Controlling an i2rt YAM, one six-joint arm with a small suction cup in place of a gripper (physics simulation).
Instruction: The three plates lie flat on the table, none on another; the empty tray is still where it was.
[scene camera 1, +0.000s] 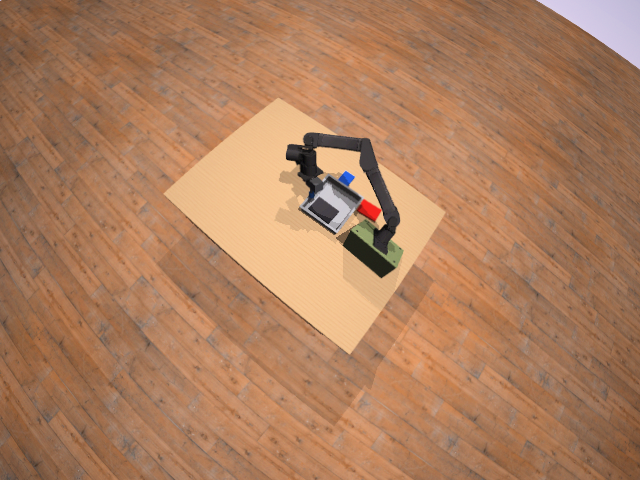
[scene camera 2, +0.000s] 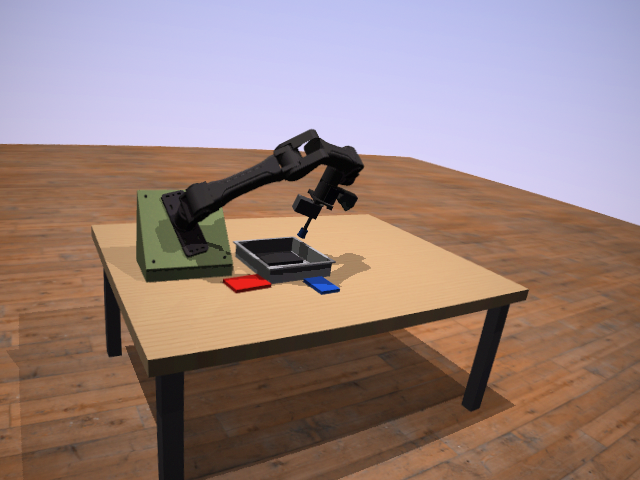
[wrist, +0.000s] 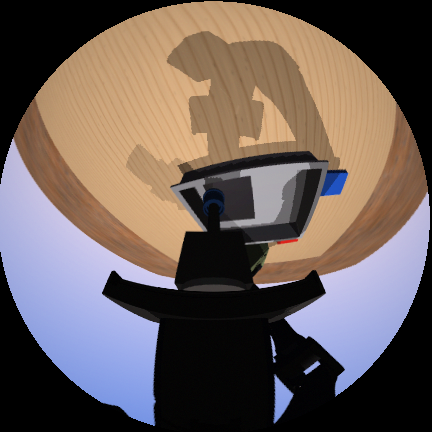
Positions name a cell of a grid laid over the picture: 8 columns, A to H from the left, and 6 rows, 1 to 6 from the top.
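Note:
I see a grey tray (scene camera 2: D4), and I see the tray (scene camera 1: E3) and the tray (wrist: F3) as well. There is also a black plate (wrist: E3), and my suction cup (scene camera 2: D3) is 0.11 m from the middle of the black plate. I see my suction cup (wrist: D3) too, and it holds nothing.

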